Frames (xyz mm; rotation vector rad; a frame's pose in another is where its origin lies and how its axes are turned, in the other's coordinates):
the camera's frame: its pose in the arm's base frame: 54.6 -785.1 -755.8 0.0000 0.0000 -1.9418
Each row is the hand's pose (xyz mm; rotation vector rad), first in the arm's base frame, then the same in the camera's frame.
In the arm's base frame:
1: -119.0 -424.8 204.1 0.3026 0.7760 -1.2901
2: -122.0 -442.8 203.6 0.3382 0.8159 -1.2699
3: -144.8 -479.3 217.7 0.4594 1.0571 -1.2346
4: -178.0 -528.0 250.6 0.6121 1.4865 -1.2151
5: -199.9 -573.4 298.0 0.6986 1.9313 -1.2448
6: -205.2 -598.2 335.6 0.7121 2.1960 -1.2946
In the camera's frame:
1: -272.8 -292.4 959.9 -0.4415 0.6466 0.5495
2: -255.0 -288.7 959.4 -0.4546 0.6969 0.5566
3: -212.7 -296.7 973.5 -0.5767 0.9179 0.5091
4: -155.3 -310.0 1006.4 -0.8168 1.2459 0.3376
5: -105.0 -313.9 1053.8 -1.0783 1.4983 0.0594
6: -80.0 -309.9 1091.4 -1.2337 1.5984 -0.1566

